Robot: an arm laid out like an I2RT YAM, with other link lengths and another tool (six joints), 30 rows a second.
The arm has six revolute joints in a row. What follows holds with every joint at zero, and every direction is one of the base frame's.
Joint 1 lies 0.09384 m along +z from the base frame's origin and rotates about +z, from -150 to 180 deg.
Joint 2 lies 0.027 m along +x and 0.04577 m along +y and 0.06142 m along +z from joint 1 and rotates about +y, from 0 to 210 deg.
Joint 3 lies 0.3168 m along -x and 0.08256 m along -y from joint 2 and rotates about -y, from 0 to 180 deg.
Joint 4 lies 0.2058 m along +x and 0.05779 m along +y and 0.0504 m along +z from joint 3 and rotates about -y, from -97 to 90 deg.
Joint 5 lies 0.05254 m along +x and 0.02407 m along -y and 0.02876 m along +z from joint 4 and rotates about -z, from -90 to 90 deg.
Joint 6 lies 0.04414 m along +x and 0.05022 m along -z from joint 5 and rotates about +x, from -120 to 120 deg.
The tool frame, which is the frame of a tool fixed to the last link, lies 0.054 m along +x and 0.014 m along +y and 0.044 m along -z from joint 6; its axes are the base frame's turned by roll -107.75, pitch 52.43 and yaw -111.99 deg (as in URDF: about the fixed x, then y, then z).
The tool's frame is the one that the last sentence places.
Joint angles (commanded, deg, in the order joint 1, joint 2, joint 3, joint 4, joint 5, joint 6), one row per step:
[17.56 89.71 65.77 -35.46 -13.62 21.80]
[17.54 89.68 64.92 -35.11 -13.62 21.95]
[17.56 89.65 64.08 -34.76 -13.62 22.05]
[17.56 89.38 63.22 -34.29 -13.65 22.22]
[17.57 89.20 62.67 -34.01 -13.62 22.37]
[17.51 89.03 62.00 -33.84 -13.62 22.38]
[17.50 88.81 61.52 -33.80 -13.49 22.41]
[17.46 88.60 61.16 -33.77 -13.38 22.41]
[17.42 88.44 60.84 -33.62 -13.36 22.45]
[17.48 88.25 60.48 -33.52 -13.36 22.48]
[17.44 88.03 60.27 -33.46 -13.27 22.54]
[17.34 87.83 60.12 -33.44 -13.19 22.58]
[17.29 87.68 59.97 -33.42 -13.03 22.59]
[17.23 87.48 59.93 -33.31 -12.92 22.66]
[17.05 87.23 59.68 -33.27 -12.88 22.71]
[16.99 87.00 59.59 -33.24 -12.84 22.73]
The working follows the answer.
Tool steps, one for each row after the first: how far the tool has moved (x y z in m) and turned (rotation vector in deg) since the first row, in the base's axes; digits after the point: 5 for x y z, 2 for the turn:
[-0.00180 -0.00057 -0.00310 -0.08 0.50 -0.15]
[-0.00370 -0.00101 -0.00617 -0.18 0.98 -0.21]
[-0.00586 -0.00154 -0.00827 -0.13 1.17 -0.34]
[-0.00728 -0.00190 -0.00962 -0.12 1.30 -0.47]
[-0.00927 -0.00279 -0.01154 -0.22 1.62 -0.54]
[-0.01106 -0.00359 -0.01266 -0.38 1.80 -0.64]
[-0.01241 -0.00438 -0.01335 -0.51 1.89 -0.73]
[-0.01331 -0.00484 -0.01395 -0.51 1.91 -0.82]
[-0.01475 -0.00501 -0.01461 -0.52 1.98 -0.78]
[-0.01555 -0.00555 -0.01464 -0.55 1.92 -0.92]
[-0.01610 -0.00626 -0.01452 -0.58 1.84 -1.09]
[-0.01660 -0.00689 -0.01467 -0.70 1.79 -1.23]
[-0.01661 -0.00729 -0.01411 -0.68 1.52 -1.40]
[-0.01742 -0.00835 -0.01417 -0.68 1.50 -1.65]
[-0.01792 -0.00882 -0.01370 -0.65 1.33 -1.74]

Tool pose at each row, in the base's axes (x y z in m, rotation vector in deg; rounded; the steps above come from the unrounded poses):
[0.22996 0.12370 0.28416 -49.42 154.21 14.67]
[0.22816 0.12313 0.28106 -49.29 154.76 14.78]
[0.22626 0.12269 0.27799 -49.28 155.25 14.88]
[0.22410 0.12216 0.27589 -49.10 155.45 15.01]
[0.22268 0.12180 0.27455 -48.93 155.62 15.06]
[0.22068 0.12090 0.27262 -48.89 155.97 15.07]
[0.21890 0.12010 0.27150 -48.82 156.24 14.93]
[0.21755 0.11932 0.27081 -48.73 156.40 14.78]
[0.21665 0.11886 0.27021 -48.62 156.44 14.77]
[0.21521 0.11869 0.26956 -48.68 156.51 14.80]
[0.21441 0.11815 0.26953 -48.49 156.50 14.69]
[0.21386 0.11743 0.26964 -48.25 156.51 14.58]
[0.21336 0.11681 0.26949 -48.09 156.54 14.36]
[0.21335 0.11641 0.27005 -47.82 156.36 14.22]
[0.21254 0.11534 0.26999 -47.48 156.42 14.15]
[0.21203 0.11488 0.27046 -47.33 156.29 14.08]

